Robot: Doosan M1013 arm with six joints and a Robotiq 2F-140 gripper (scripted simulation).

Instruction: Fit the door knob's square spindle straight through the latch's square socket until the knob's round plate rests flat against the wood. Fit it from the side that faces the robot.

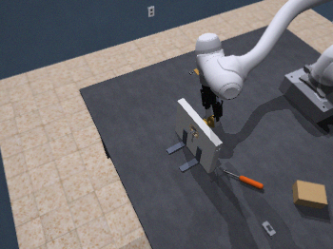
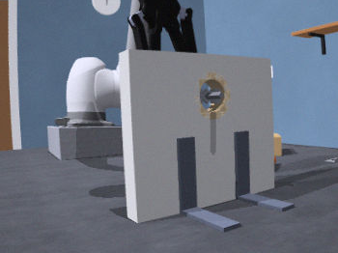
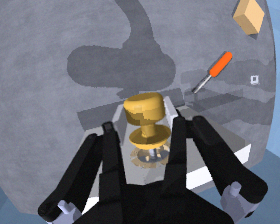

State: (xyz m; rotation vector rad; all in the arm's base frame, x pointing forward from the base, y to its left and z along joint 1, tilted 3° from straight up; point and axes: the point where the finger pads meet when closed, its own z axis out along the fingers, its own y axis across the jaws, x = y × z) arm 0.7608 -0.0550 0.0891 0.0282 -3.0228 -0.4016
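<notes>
Right now my hand is 90 mm short of the white wooden panel, 60 mm above it and 10 mm to the right of it. Round my hand: brass piece 480 mm to the right, 270 mm behind, 210 mm below; then orange-handled screwdriver 260 mm to the left, 200 mm below, 10 mm behind; then cardboard box 480 mm to the left, 220 mm behind, 180 mm below.
</notes>
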